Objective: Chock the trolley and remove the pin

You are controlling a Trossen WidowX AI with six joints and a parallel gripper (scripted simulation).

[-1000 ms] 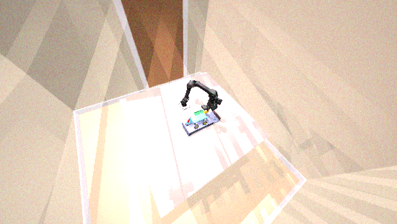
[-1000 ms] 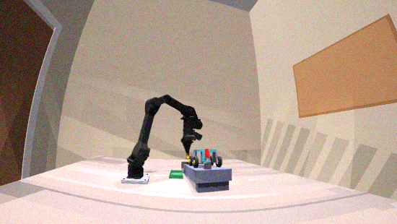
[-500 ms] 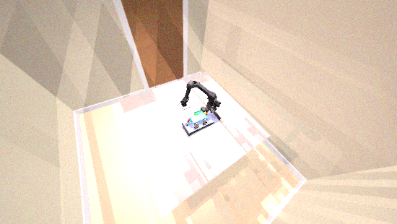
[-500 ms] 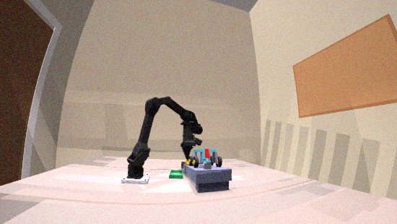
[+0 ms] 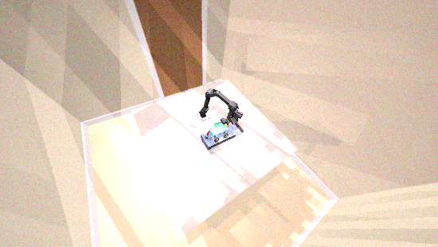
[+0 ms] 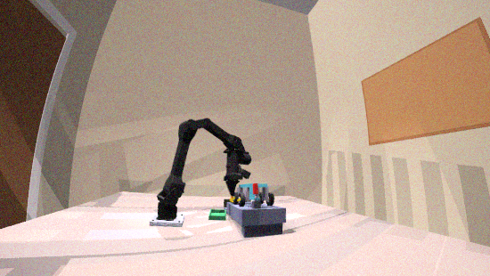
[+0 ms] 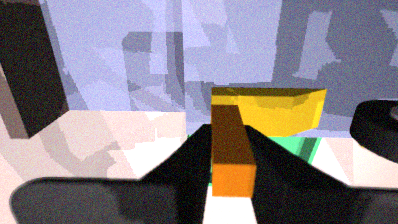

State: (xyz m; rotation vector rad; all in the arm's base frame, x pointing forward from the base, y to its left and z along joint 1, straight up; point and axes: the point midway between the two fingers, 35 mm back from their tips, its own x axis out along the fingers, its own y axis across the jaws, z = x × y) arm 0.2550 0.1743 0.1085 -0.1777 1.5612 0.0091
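My gripper tip is now 7 cm short of the red-headed stop pin, 25 cm to the left of it and 4 cm below it. Round my gripper tip: green tray (6 cm behind, 5 cm to the right, 10 cm below); then dark ramp (5 cm ahead, 7 cm to the left, 10 cm below); then yellow chock (2 cm to the right, 1 cm below).
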